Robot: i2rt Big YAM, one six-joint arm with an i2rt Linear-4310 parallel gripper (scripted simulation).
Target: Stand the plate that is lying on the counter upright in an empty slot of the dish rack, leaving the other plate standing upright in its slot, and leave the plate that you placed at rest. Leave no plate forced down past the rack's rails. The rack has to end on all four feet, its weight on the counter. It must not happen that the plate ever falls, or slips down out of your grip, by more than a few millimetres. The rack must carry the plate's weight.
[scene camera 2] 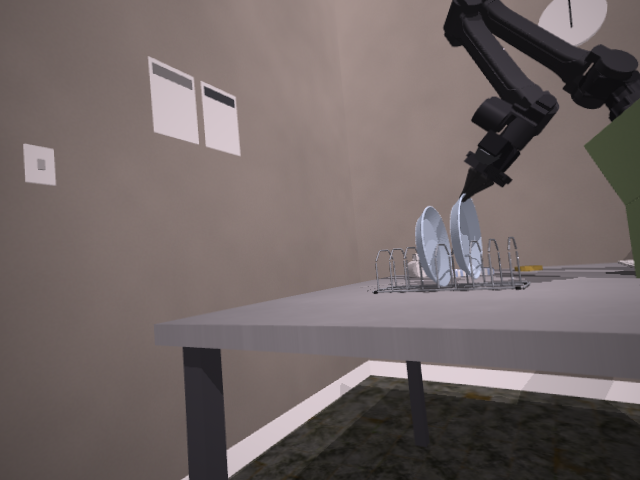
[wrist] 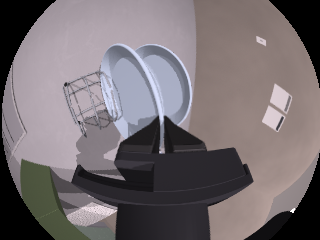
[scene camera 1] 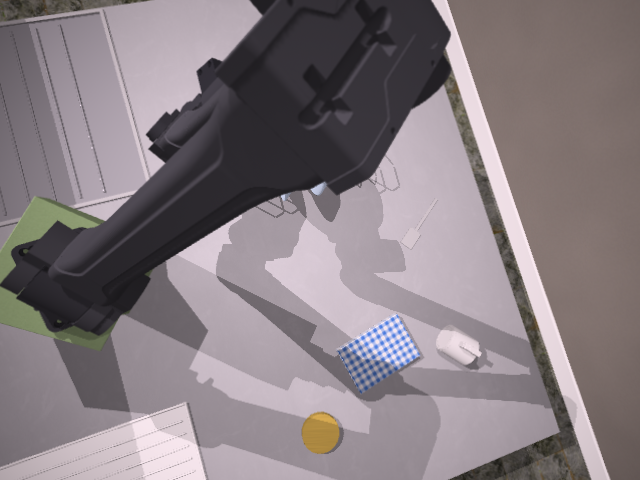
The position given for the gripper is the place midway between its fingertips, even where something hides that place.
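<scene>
Gripper [scene camera 2: 460,200]. Plate [scene camera 2: 464,225]. Another plate [scene camera 2: 430,230].
</scene>
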